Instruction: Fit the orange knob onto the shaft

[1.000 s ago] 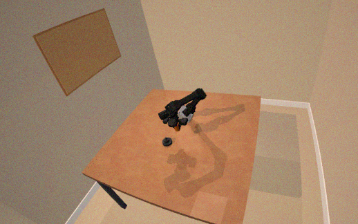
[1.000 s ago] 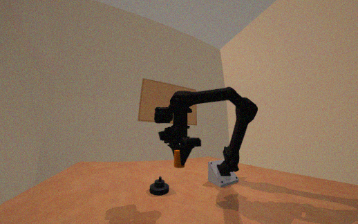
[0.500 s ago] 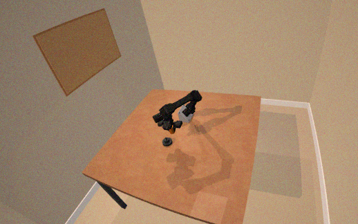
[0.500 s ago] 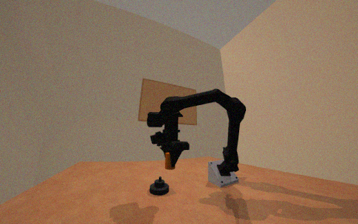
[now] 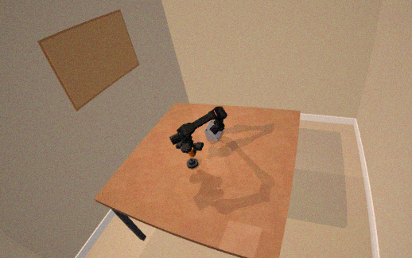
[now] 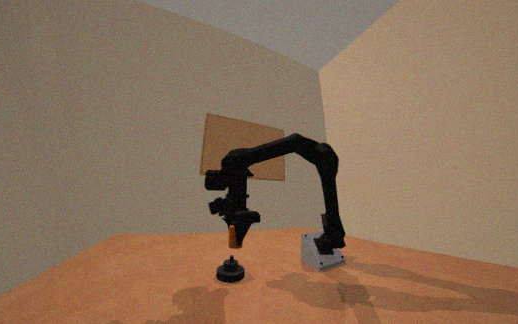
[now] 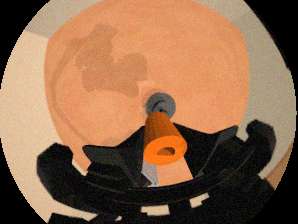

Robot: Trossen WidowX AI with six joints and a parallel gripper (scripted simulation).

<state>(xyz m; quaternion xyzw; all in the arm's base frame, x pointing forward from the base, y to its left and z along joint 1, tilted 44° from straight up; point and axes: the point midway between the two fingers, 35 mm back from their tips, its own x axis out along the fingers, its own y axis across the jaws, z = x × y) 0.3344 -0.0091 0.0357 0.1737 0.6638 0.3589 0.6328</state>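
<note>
The round dark pedestal lies 1 cm ahead of my gripper tip, 2 cm to the right of it and 7 cm below it. Round my gripper tip: orange knob 2 cm above.
</note>
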